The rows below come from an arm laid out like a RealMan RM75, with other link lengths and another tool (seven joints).
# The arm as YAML. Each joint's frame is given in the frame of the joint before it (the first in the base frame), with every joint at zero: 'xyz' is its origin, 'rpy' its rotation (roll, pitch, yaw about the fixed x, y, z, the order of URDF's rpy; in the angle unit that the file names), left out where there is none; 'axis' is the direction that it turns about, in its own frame. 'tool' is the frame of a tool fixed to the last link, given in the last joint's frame.
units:
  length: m
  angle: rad
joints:
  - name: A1
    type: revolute
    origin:
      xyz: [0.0, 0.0, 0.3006]
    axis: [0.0, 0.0, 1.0]
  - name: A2
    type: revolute
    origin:
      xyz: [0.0, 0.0, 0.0]
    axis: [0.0, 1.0, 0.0]
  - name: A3
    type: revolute
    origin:
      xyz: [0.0, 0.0, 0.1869]
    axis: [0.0, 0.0, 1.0]
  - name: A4
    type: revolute
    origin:
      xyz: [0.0, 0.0, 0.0]
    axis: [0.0, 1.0, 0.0]
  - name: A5
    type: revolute
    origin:
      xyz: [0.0, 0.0, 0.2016]
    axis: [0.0, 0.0, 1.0]
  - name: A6
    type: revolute
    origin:
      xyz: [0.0, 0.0, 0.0]
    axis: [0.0, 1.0, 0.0]
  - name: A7
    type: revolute
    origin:
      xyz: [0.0, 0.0, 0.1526]
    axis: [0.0, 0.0, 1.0]
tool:
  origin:
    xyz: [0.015, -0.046, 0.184]
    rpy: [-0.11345, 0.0, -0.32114]
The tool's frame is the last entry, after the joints.
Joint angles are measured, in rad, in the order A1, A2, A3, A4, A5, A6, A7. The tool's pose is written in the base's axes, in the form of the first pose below.
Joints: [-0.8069 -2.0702 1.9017 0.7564 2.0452 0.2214 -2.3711]
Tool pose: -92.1, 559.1, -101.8, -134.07, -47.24, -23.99
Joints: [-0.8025 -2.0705 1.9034 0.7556 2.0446 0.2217 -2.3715]
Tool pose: -94.9, 558.2, -102.5, -134.01, -47.58, -23.80
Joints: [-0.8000 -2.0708 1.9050 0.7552 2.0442 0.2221 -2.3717]
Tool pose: -96.5, 557.4, -103.2, -134.03, -47.76, -23.67
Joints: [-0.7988 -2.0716 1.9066 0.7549 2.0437 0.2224 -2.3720]
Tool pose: -97.1, 556.7, -104.2, -134.09, -47.89, -23.59
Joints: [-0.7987 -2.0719 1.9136 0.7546 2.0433 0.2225 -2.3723]
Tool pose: -97.2, 555.2, -106.3, -134.42, -47.72, -23.30
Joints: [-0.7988 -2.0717 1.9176 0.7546 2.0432 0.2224 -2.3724]
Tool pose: -97.1, 554.4, -107.3, -134.59, -47.58, -23.14
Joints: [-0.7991 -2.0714 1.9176 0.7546 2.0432 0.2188 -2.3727]
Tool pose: -96.6, 555.2, -106.3, -134.44, -47.46, -23.30
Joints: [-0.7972 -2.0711 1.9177 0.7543 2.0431 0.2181 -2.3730]
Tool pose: -97.8, 555.2, -106.0, -134.33, -47.58, -23.27
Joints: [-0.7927 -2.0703 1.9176 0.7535 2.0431 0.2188 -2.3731]
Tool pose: -101.0, 554.9, -105.8, -134.18, -47.91, -23.06
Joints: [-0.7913 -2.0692 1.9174 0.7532 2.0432 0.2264 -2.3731]
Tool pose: -103.3, 553.7, -107.1, -134.39, -48.21, -22.64
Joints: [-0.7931 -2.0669 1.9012 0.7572 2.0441 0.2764 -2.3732]
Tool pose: -107.6, 548.1, -113.6, -135.71, -49.90, -21.34
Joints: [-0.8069 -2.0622 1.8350 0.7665 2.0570 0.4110 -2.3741]
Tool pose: -113.9, 536.5, -124.1, -138.60, -54.16, -18.59
